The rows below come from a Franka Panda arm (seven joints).
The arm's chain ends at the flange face. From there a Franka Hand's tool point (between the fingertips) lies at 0.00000 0.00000 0.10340 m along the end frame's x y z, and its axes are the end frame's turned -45 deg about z.
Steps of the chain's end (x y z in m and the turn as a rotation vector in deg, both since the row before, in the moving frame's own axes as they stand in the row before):
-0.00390, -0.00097, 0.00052, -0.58, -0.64, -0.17
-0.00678, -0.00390, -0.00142, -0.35, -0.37, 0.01
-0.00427, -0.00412, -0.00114, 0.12, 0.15, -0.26
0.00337, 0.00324, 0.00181, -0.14, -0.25, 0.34
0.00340, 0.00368, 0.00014, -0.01, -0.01, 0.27
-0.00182, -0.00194, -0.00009, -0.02, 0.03, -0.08
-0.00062, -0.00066, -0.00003, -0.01, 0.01, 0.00
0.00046, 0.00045, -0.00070, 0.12, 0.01, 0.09
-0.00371, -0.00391, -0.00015, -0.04, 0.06, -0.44
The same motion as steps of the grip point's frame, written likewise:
-0.00363, -0.00352, 0.00051, 0.04, -0.86, -0.17
-0.00296, -0.00758, -0.00142, 0.01, -0.51, 0.01
0.00024, -0.00590, -0.00114, -0.02, 0.19, -0.26
-0.00041, 0.00453, 0.00181, 0.08, -0.28, 0.34
-0.00022, 0.00501, 0.00014, 0.00, -0.01, 0.27
0.00010, -0.00259, -0.00009, -0.04, 0.01, -0.08
0.00003, -0.00088, -0.00003, -0.01, 0.00, 0.00
0.00017, 0.00050, -0.00070, 0.08, 0.09, 0.09
0.00017, -0.00526, -0.00015, -0.07, 0.01, -0.44

